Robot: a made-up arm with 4 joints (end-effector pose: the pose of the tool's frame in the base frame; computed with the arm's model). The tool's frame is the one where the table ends.
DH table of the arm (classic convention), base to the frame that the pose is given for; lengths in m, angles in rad. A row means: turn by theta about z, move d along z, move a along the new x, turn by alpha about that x. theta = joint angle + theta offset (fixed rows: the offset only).
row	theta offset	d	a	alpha
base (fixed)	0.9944	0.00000	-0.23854	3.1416
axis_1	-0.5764	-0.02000	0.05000	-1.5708
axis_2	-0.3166	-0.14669	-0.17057	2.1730
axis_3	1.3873	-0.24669	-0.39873	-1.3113
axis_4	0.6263	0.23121	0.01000	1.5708
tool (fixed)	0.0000	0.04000	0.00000	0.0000
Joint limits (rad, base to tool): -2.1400..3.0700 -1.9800..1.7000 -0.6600..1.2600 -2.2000..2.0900
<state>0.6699 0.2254 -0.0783 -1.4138</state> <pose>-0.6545 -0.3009 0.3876 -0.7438 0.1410 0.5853 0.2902</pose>
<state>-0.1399 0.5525 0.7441 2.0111</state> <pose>-0.4888 -0.4637 0.4126 0.5132 -0.1722 0.8244 0.1656</pose>
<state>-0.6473 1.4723 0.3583 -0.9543</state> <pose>-0.2172 -0.7811 -0.1160 -0.5975 -0.3585 0.5825 0.4186</pose>
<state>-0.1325 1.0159 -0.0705 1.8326</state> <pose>-0.3298 -0.7898 -0.0211 -0.5454 0.3468 -0.6651 0.3740</pose>
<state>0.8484 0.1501 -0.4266 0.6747</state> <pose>-0.5920 -0.3710 0.3562 -0.8825 0.2932 -0.3534 0.1016</pose>
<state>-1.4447 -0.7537 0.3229 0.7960</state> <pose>-0.3882 -0.5261 0.5015 0.5342 0.5770 0.6148 0.0612</pose>
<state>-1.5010 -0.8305 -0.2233 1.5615</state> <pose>-0.2702 -0.4202 0.6354 -0.3194 -0.6944 -0.5828 0.2759</pose>
